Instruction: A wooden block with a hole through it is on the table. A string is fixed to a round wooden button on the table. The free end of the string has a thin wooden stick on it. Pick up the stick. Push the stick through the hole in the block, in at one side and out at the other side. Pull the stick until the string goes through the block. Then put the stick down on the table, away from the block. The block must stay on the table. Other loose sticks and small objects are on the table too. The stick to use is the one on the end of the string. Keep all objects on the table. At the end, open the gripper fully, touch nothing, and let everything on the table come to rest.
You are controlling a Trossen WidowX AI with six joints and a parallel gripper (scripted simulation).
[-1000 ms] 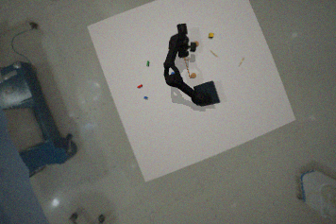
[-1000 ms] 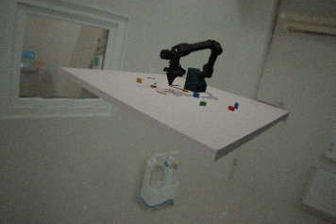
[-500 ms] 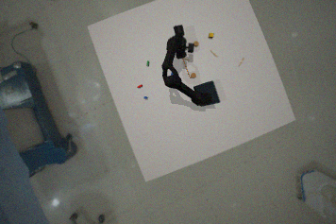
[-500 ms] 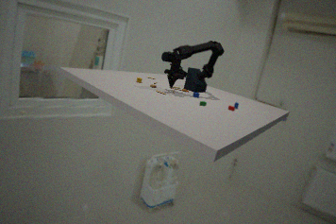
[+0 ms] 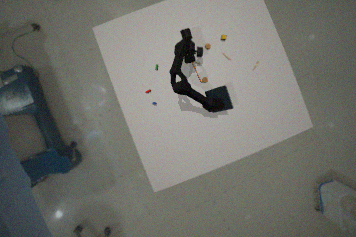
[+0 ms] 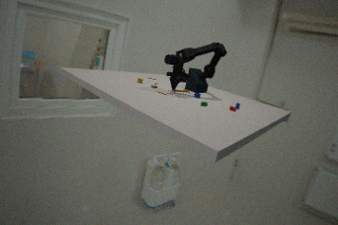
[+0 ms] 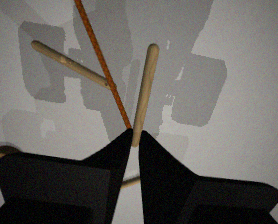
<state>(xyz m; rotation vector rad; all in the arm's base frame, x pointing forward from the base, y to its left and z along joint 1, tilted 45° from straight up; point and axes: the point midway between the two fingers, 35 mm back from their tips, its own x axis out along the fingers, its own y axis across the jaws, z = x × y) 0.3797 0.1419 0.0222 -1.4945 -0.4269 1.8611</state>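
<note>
The blue cube lies 160 mm behind my gripper tip, 70 mm to the left of it and 10 mm below it. The rest, counted from my gripper tip: round wooden button: 200 mm behind, 80 mm to the right, 20 mm below; thin wooden stick: 10 mm behind; round disc: 30 mm ahead, 160 mm to the right, 20 mm below.
</note>
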